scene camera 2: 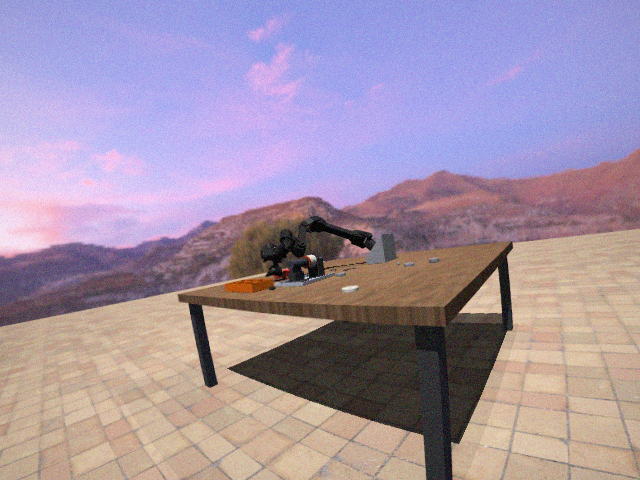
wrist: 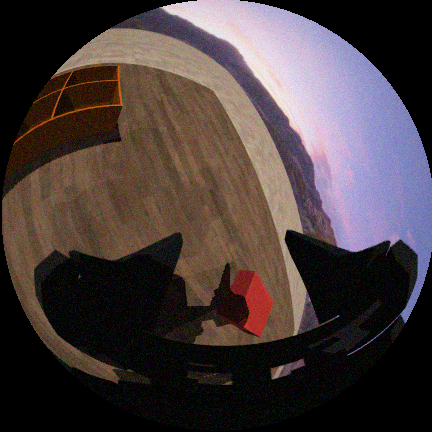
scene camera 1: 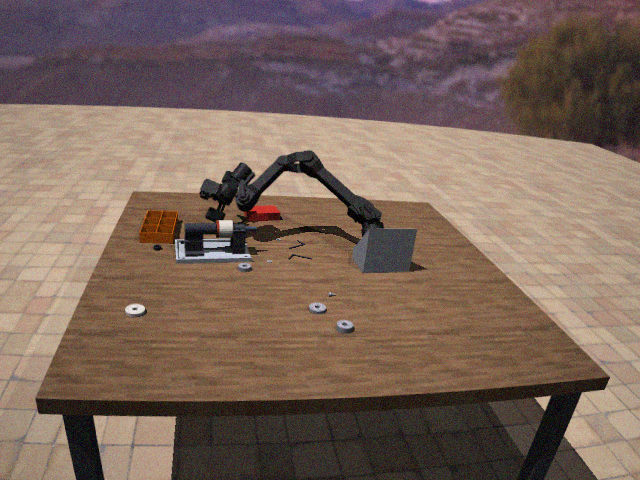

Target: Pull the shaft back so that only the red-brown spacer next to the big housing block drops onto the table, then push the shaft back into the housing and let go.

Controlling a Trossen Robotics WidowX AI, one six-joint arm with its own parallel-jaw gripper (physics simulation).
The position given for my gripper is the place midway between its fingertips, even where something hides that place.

My gripper (scene camera 1: 220, 202) is open and holds nothing. Also in view: a red block (wrist: 247, 304). Further things: an orange compartment tray (wrist: 90, 102).
My gripper is seen too in the wrist view (wrist: 234, 236).
